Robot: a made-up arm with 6 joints.
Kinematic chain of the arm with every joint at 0, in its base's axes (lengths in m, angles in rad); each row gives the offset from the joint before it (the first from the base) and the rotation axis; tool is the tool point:
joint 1: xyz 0 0 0.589 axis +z
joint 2: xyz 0 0 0 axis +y
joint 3: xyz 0 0 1.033 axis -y
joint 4: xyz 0 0 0 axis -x
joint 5: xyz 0.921 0 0 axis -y
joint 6: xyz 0 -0.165 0 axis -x
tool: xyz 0 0 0
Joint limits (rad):
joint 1: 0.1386..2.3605
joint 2: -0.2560..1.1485
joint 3: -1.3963..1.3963
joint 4: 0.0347..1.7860
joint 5: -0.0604..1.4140
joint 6: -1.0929..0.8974
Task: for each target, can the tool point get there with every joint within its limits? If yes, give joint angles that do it. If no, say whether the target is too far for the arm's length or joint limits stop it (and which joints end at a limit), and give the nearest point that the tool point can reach.
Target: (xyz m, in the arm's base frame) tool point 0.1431 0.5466 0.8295
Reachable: yes | joints 1.4886 0.0634 -1.0948 0.9365 1.1963 0.7292
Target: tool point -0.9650 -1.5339 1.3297
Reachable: no: joint limits stop it (at a limit: joint 2, joint 3) | nearest point -0.2668 -0.4241 2.4928 | short by 1.753 m
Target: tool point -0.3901 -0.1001 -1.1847
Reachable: no: joint limits stop it (at a limit: joint 1, joint 2, joint 4) | nearest point -0.4831 0.4294 0.1258 | short by 1.416 m
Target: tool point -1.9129 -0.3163 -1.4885
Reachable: no: too far | nearest point -0.7452 0.6892 0.0802 | short by 2.199 m
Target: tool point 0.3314 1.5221 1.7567
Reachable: yes | joints 1.3482 0.7859 1.0959 1.6487 0.5366 0.7212
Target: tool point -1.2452 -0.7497 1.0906
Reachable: no: joint limits stop it (at a limit: joint 1, joint 2, joint 4) | nearest point -0.3562 0.3035 1.0019 | short by 1.381 m
